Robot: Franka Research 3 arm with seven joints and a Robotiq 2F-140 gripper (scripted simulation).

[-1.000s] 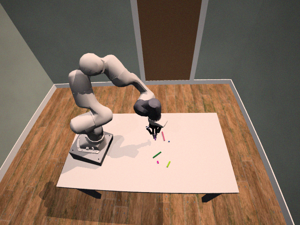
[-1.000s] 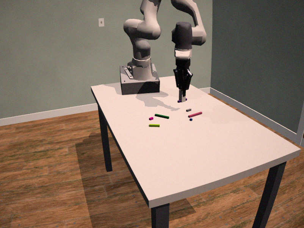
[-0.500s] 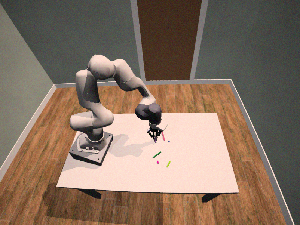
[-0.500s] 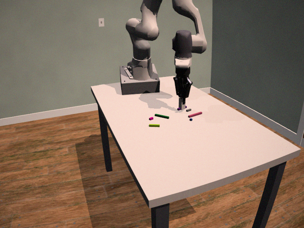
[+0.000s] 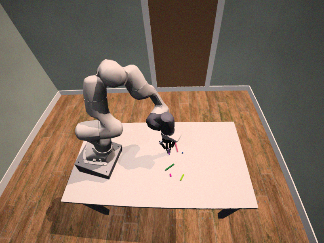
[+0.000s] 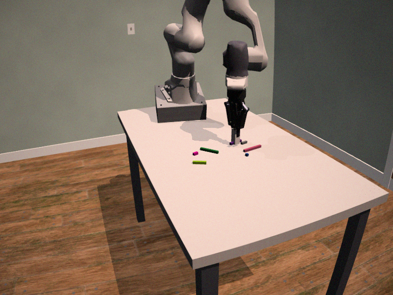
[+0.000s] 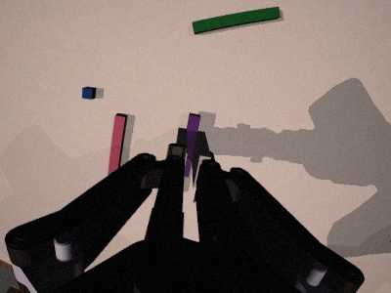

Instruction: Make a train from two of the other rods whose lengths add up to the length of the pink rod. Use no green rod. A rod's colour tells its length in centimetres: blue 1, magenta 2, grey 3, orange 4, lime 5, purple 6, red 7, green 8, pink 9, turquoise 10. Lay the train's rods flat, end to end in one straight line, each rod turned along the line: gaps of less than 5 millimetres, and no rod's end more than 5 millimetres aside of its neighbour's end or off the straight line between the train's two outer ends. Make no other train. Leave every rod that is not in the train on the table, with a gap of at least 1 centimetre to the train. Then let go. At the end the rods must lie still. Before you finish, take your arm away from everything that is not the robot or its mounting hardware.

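The purple rod is 30 mm below my hand. From my hand the other things lie so: blue rod (100 mm ahead, 30 mm to the right, 40 mm below); then pink rod (70 mm ahead, 30 mm to the left, 40 mm below); then grey rod (50 mm to the left, 40 mm below).
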